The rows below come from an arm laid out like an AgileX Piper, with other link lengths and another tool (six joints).
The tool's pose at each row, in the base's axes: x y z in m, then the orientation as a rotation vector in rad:
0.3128, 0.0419, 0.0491, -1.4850, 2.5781, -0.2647
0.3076, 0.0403, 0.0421, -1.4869, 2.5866, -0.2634
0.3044, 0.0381, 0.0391, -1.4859, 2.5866, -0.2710
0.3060, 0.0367, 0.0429, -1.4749, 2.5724, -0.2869
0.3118, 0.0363, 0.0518, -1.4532, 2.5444, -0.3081
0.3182, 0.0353, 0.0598, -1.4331, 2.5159, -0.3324
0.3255, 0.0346, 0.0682, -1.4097, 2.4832, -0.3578
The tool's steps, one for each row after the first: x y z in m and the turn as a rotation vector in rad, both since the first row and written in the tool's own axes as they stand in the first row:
0.0043, 0.0052, 0.0058, -0.0052, 0.0066, 0.0011
0.0079, 0.0075, 0.0082, -0.0009, 0.0093, 0.0013
0.0082, 0.0046, 0.0049, 0.0174, 0.0012, 0.0034
0.0052, -0.0025, -0.0024, 0.0481, -0.0186, 0.0084
0.0026, -0.0102, -0.0087, 0.0804, -0.0366, 0.0120
-0.0008, -0.0186, -0.0152, 0.1164, -0.0579, 0.0164

